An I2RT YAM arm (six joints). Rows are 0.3 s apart.
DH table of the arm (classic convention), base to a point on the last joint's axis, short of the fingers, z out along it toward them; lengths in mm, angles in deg. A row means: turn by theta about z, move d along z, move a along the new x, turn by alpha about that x. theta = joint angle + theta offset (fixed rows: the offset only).
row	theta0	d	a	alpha
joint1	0	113.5	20	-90
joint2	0	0	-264	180
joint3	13.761	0	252.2	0
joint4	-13.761	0	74	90
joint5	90	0	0	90
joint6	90	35.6	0	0
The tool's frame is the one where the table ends.
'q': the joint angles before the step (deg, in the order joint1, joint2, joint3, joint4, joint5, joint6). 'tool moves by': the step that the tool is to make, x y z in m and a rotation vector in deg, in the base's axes. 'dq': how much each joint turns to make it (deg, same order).
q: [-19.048, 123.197, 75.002, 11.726, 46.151, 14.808]
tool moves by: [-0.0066, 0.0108, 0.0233, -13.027, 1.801, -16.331]
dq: [2.014, -2.208, -0.007, 0.110, 22.450, 0.050]
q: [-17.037, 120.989, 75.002, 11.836, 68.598, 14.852]
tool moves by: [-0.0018, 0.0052, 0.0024, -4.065, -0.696, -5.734]
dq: [0.766, 0.006, -0.003, -0.017, 7.454, 1.948]
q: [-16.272, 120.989, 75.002, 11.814, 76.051, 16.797]
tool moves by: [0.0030, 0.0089, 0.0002, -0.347, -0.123, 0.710]
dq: [1.240, 0.008, 0.008, 0.011, 0.608, 0.206]
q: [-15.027, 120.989, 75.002, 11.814, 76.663, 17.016]
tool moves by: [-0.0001, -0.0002, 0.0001, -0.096, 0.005, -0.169]
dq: [-0.026, 0.005, 0.018, -0.004, 0.172, 0.012]
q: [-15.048, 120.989, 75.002, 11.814, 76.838, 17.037]
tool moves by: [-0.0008, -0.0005, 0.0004, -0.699, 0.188, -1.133]
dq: [-0.068, 0.013, 0.009, 0.006, 1.288, -0.003]
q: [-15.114, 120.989, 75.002, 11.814, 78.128, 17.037]
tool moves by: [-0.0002, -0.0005, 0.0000, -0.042, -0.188, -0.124]
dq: [-0.070, 0.001, -0.005, 0.020, 0.040, 0.184]
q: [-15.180, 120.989, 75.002, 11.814, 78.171, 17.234]
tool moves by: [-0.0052, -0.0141, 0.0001, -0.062, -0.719, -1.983]
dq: [-1.968, 0.002, 0.000, 0.117, -0.067, 0.606]
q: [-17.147, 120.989, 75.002, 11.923, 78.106, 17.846]
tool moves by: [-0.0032, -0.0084, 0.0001, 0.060, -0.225, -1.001]
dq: [-1.181, 0.000, -0.010, 0.189, -0.220, 0.017]
